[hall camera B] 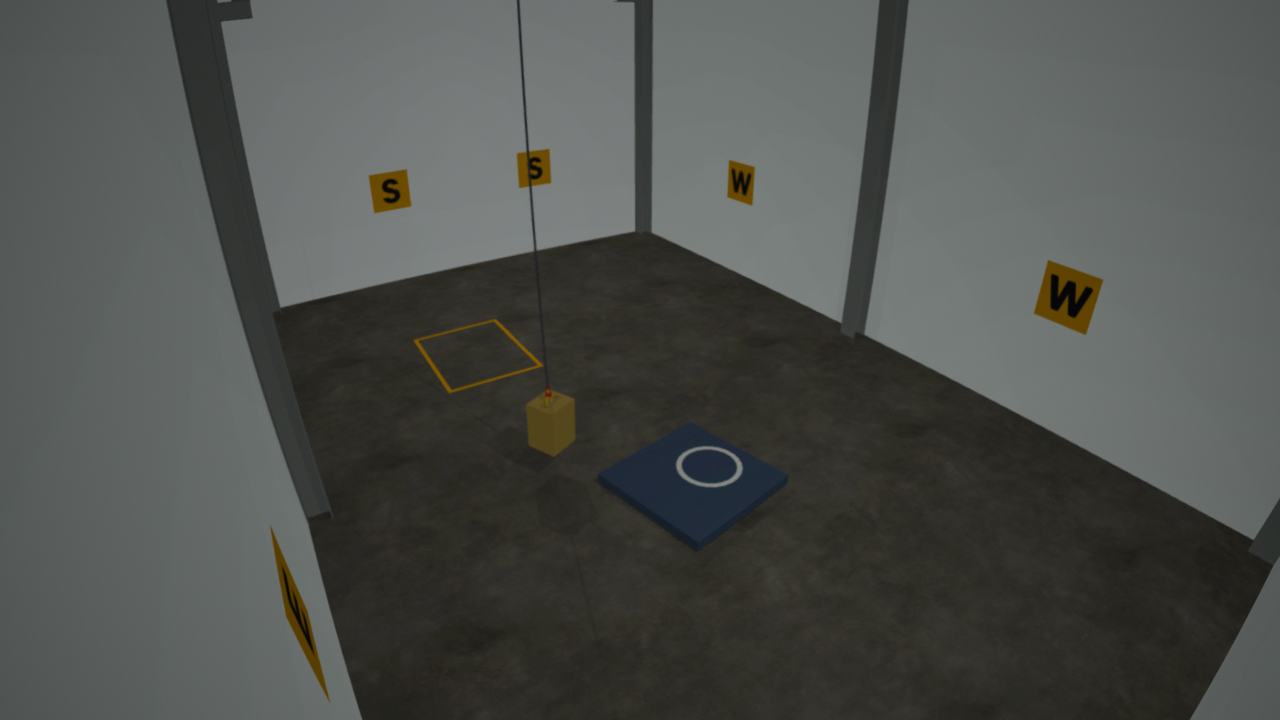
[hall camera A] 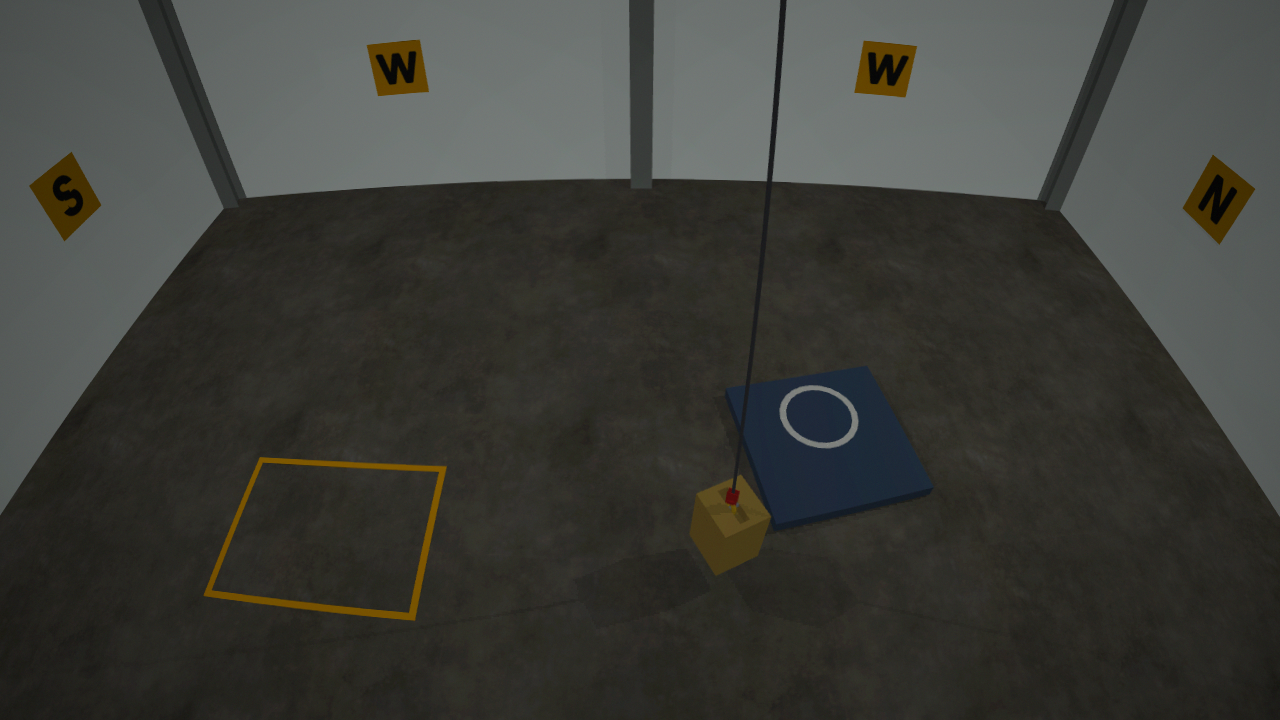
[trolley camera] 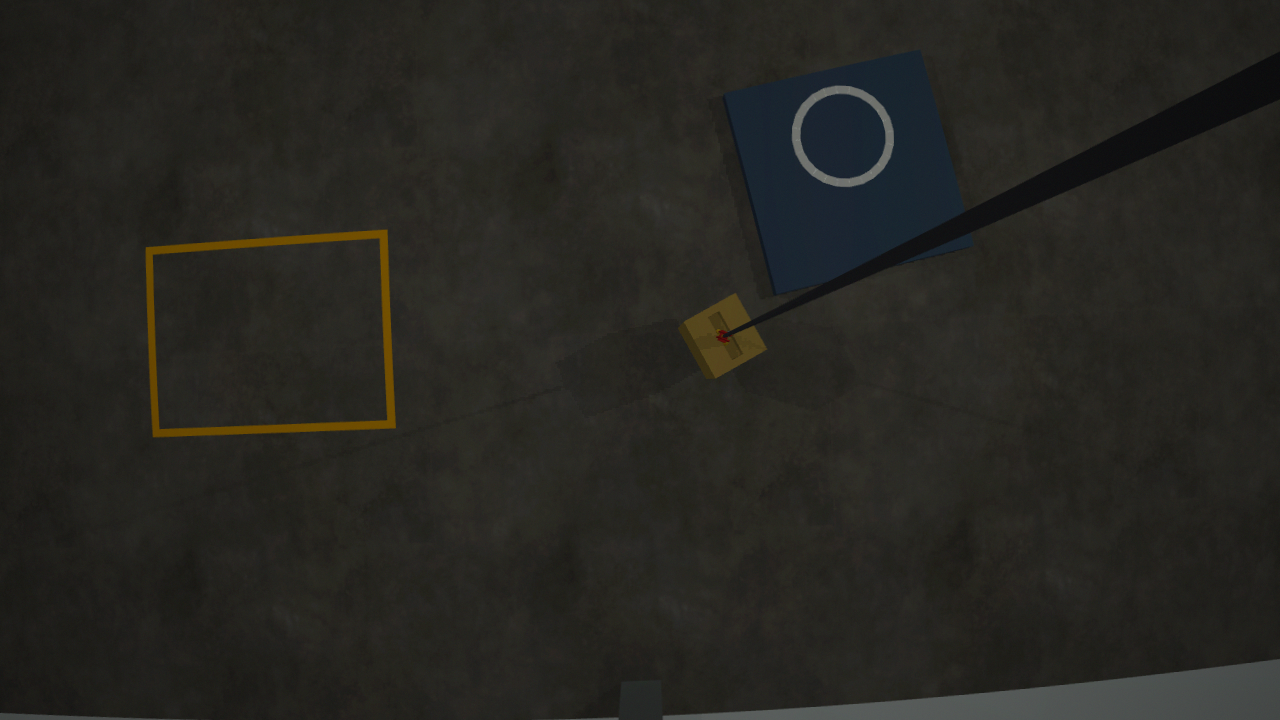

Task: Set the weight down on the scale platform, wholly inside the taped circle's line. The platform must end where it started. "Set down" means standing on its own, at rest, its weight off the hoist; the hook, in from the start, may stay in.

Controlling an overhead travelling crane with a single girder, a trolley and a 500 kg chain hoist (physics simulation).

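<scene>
The yellow weight (hall camera A: 729,541) (hall camera B: 550,428) (trolley camera: 716,358) hangs upright from my hook (hall camera A: 732,496) (hall camera B: 548,393) (trolley camera: 722,336), whose red part shows at the top of the weight. Its shadows lie apart from it on the floor, so it is off the floor. The blue scale platform (hall camera A: 841,483) (hall camera B: 689,505) (trolley camera: 805,241) lies flat. The weight is outside the platform, off its near left corner in the hall camera A view. The white taped circle (hall camera A: 783,416) (hall camera B: 679,466) (trolley camera: 796,136) is on the platform's far part in that view. The hook's tip is hidden in the weight's top.
A yellow taped rectangle (hall camera A: 353,463) (hall camera B: 495,377) (trolley camera: 390,331) is on the floor, left of the weight in all three views. The hoist line (hall camera A: 759,268) (hall camera B: 535,241) (trolley camera: 1056,179) runs up from the hook. Walls with lettered signs and grey posts stand around the floor.
</scene>
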